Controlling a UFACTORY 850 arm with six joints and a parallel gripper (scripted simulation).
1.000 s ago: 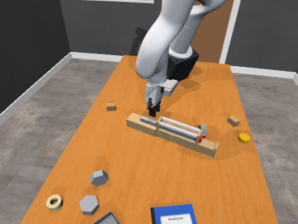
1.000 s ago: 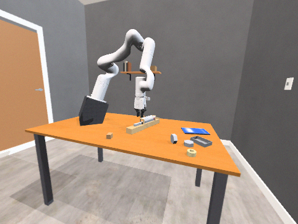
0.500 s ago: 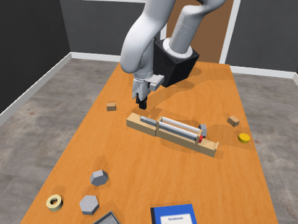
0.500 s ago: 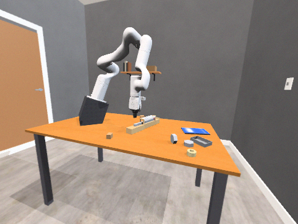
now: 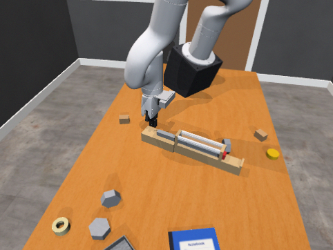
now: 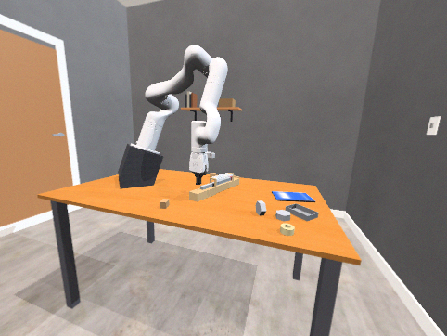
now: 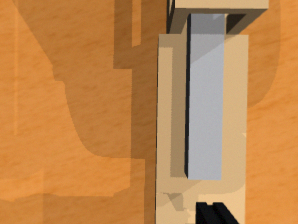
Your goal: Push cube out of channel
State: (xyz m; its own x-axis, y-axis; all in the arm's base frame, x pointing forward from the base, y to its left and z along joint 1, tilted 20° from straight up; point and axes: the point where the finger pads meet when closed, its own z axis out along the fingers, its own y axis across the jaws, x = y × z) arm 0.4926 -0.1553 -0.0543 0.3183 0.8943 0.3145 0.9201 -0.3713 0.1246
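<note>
The red cube is 100 mm ahead of my hand, 300 mm to the left of it and 40 mm below it. Also, from my hand: tan cube: 110 mm behind, 170 mm to the right, 80 mm below; then yellow disc: 20 mm ahead, 520 mm to the left, 90 mm below; then grey rod: 30 mm ahead, 90 mm to the left, 50 mm below.
</note>
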